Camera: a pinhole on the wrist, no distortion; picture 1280 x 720 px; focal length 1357.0 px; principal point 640.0 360.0 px. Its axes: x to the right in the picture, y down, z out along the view. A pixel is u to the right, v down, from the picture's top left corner.
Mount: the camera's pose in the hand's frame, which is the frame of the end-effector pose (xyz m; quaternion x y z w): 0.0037 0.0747 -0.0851 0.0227 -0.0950 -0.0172 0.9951
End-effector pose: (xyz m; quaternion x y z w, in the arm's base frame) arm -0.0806 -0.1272 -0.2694 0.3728 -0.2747 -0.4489 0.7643
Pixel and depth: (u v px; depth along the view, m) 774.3 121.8 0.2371
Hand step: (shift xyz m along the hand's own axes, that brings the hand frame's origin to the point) -0.0195 0.0223 0.1499
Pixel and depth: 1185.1 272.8 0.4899
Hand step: 0.1029 0.0152 0.4310
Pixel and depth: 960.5 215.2 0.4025
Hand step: 0.0193 0.0113 0.3255
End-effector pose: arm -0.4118 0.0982 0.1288 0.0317 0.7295 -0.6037 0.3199
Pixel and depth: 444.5 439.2 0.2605
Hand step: -0.0821 0.0804 0.1641
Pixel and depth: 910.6 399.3 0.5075
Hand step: 0.0071 0.0642 0.4325
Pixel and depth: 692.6 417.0 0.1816
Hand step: -0.0236 0.0744 0.0947
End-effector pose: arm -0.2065 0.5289 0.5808 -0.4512 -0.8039 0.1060 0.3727
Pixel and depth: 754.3 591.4 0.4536
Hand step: -0.0426 0.1314 0.3708
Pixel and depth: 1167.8 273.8 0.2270
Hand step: 0.0468 0.0474 0.1535
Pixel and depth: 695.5 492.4 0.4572
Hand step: -0.0634 0.0994 0.3691
